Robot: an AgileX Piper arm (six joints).
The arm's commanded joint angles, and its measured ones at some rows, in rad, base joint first. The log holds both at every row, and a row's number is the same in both.
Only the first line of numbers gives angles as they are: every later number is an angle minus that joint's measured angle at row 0.
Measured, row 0:
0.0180, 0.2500, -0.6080, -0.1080, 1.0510, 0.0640
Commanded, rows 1 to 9:
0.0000, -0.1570, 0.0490, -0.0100, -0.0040, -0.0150
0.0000, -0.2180, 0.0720, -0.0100, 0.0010, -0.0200
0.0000, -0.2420, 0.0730, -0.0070, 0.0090, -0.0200
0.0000, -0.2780, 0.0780, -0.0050, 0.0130, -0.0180
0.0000, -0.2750, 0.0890, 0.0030, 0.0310, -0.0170
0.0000, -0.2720, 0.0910, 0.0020, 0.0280, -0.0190
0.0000, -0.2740, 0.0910, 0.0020, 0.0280, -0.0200
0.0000, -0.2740, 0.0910, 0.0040, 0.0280, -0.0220
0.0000, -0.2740, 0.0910, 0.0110, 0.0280, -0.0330
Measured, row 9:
0.0000, -0.2560, 0.0900, 0.0030, 0.0310, -0.0140
